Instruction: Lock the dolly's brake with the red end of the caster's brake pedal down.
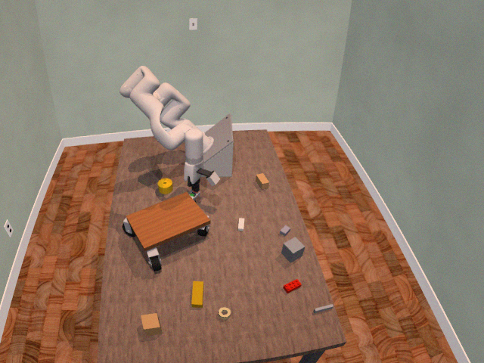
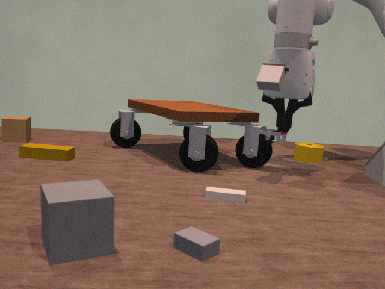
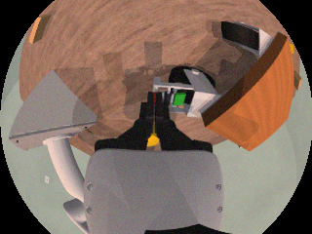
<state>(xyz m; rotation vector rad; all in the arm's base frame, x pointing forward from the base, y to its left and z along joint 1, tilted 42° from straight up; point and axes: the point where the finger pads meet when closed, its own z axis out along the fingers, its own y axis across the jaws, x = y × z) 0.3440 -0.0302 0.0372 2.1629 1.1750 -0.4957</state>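
My hand is 10 mm short of the brake pedal, 10 mm to the left of it and 30 mm above it. Also, from my hand: grey cube: 320 mm ahead, 390 mm to the left, 80 mm below; yellow cylinder: 120 mm behind, 160 mm to the right, 90 mm below; white bar: 140 mm ahead, 200 mm to the left, 100 mm below.
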